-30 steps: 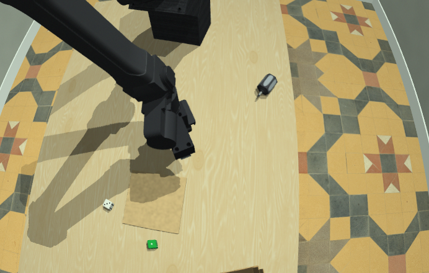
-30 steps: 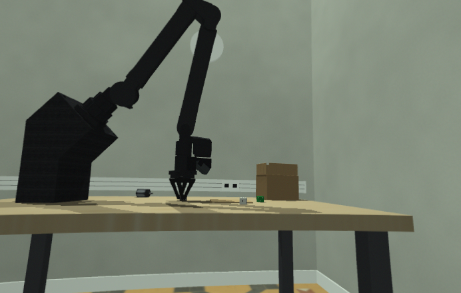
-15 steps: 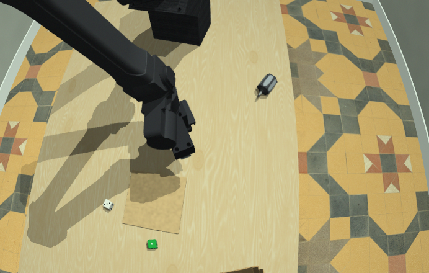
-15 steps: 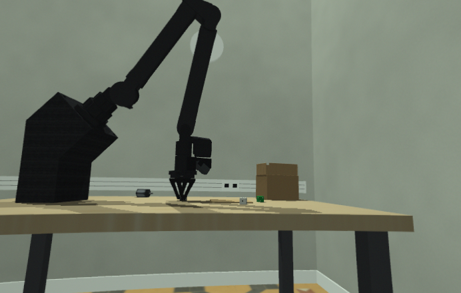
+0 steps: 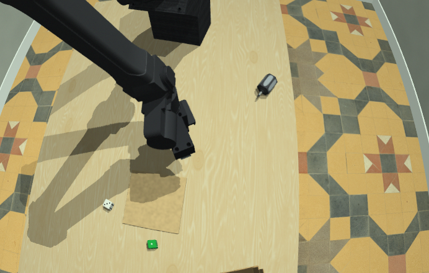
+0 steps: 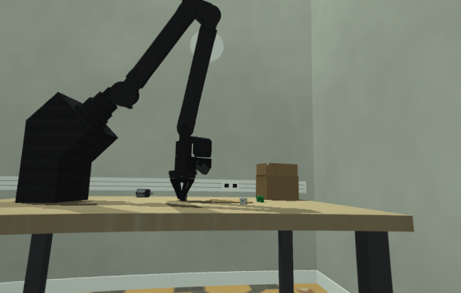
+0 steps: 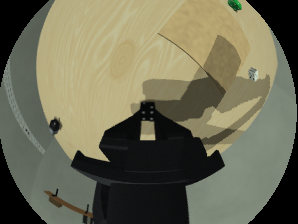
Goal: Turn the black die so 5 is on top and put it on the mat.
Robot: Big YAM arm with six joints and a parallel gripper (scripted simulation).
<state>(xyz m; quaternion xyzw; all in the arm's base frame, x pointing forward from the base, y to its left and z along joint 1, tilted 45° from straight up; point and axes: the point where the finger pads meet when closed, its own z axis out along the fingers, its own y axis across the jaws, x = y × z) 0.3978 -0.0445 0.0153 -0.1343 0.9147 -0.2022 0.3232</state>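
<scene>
Now: hand 1 cm short of the black die. From my hand the other things lie so: white die (20 cm to the right, 14 cm ahead); then mat (15 cm ahead, 9 cm to the right, 1 cm below); then green die (25 cm ahead, 11 cm to the right).
</scene>
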